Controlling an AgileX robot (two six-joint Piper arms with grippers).
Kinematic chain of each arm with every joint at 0, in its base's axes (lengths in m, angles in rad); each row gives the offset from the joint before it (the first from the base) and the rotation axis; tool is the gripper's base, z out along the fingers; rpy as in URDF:
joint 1: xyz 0 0 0.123 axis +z
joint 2: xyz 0 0 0 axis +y
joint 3: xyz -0.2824 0 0.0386 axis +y
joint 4: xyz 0.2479 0 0.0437 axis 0.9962 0 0.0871
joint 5: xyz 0 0 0 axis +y
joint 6: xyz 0.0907 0 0.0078 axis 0.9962 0 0.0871
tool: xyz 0 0 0 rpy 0 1.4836 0
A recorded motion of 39 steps. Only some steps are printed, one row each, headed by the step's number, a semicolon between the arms.
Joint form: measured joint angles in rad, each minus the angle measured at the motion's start. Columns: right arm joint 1, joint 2, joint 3, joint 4, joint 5, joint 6; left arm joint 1, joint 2, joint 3, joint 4, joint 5, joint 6.
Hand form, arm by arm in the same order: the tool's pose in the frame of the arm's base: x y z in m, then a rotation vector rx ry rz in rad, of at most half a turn. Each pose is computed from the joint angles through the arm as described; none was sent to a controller.
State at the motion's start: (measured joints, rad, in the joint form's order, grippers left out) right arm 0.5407 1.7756 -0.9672 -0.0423 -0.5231 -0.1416; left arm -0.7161 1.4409 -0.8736 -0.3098 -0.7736 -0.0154
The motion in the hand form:
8: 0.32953 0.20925 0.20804 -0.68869 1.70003 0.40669; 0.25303 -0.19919 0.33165 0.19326 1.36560 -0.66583
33: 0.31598 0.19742 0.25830 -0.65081 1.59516 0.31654; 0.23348 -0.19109 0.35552 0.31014 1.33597 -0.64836
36: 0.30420 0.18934 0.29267 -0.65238 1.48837 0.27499; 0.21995 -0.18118 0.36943 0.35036 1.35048 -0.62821
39: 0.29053 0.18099 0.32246 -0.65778 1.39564 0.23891; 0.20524 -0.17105 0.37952 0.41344 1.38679 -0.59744
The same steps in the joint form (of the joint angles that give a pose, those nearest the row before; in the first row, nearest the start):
8: -0.0060 0.0411 0.0000 -0.2243 -0.0080 0.2422; 0.0000 0.0000 0.0000 0.0437 0.0496 0.0015
33: 0.0043 -0.1056 0.0093 -0.0763 0.0374 0.0648; 0.0000 -0.1042 0.0000 0.1345 0.1607 0.0260
36: 0.0043 -0.1994 0.0093 -0.0573 0.0373 -0.0072; 0.0000 -0.1829 0.0000 0.1345 0.2653 0.0648
39: 0.0043 -0.2861 0.0093 -0.0573 0.0439 -0.0584; 0.0000 -0.2625 0.0000 0.1369 0.3999 0.1130

